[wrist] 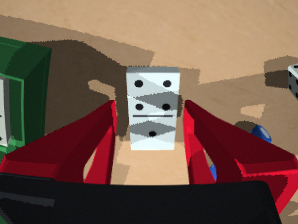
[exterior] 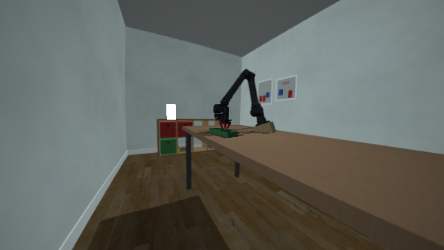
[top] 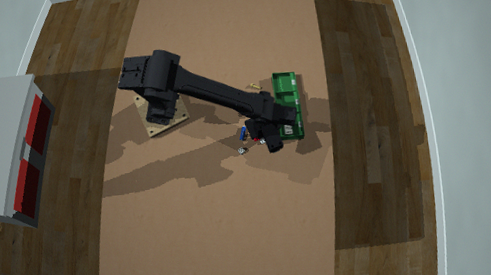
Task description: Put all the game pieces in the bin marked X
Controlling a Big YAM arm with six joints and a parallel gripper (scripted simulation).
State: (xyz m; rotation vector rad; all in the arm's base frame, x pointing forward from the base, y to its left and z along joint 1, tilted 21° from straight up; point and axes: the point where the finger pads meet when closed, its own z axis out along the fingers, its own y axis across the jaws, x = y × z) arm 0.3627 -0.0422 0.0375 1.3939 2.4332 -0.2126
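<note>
The white domino-like piece is 1 cm below my hand. Also, from my hand: small red piece: 8 cm behind, 9 cm to the left, 1 cm below; then white die: 6 cm behind, 6 cm to the right; then blue cylinder: 7 cm behind.
</note>
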